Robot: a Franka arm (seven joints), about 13 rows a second.
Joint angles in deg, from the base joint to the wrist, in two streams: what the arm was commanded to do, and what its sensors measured. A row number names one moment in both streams.
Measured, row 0: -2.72, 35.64, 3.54, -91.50, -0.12, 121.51, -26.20
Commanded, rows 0 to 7: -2.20, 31.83, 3.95, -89.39, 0.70, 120.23, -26.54; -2.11, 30.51, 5.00, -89.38, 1.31, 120.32, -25.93; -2.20, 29.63, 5.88, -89.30, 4.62, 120.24, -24.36; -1.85, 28.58, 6.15, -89.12, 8.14, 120.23, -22.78; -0.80, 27.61, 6.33, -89.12, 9.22, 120.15, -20.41; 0.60, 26.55, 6.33, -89.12, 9.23, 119.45, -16.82; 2.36, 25.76, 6.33, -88.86, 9.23, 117.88, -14.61; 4.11, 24.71, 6.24, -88.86, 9.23, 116.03, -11.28
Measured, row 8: 1.36, 27.18, 6.55, -88.19, 8.12, 118.56, -16.20
